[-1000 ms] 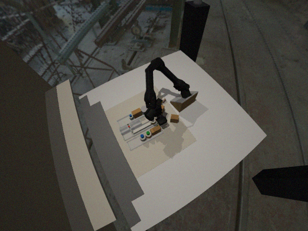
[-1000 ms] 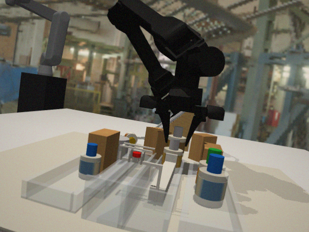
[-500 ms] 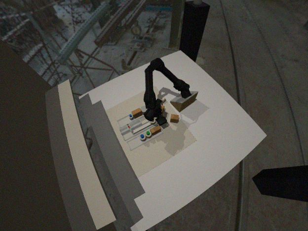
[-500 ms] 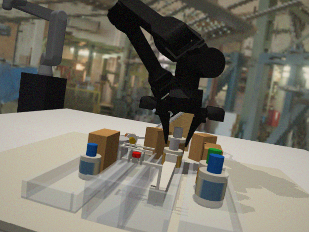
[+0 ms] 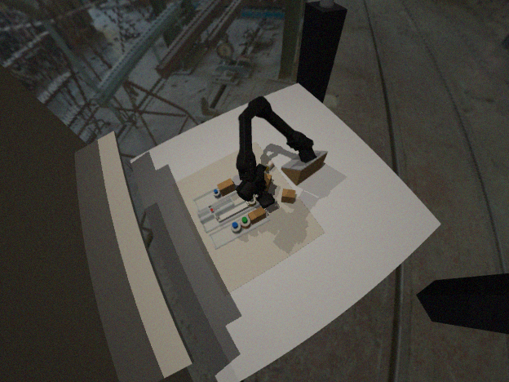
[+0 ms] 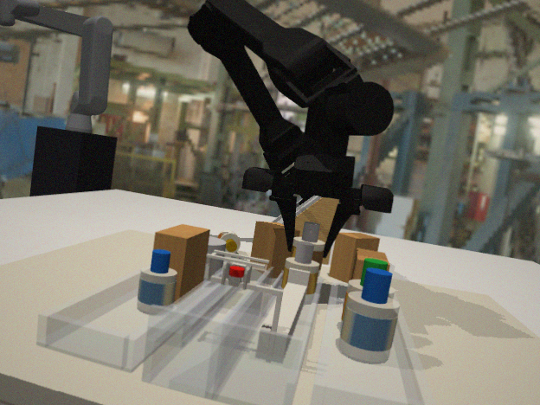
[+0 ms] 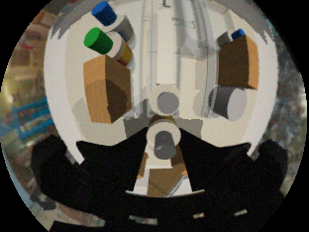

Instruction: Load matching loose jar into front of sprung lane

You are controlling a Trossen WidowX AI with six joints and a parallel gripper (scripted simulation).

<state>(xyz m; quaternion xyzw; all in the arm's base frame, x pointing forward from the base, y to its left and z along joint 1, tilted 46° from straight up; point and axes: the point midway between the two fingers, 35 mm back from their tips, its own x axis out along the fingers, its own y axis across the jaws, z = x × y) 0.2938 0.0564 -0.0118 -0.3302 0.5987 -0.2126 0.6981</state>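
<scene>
The clear sprung lane lies 190 mm ahead of my gripper tip, 10 mm to the right of it and 30 mm below it. The rest, counted from my gripper tip: red-capped piece 230 mm ahead, 20 mm to the right, 20 mm above.
</scene>
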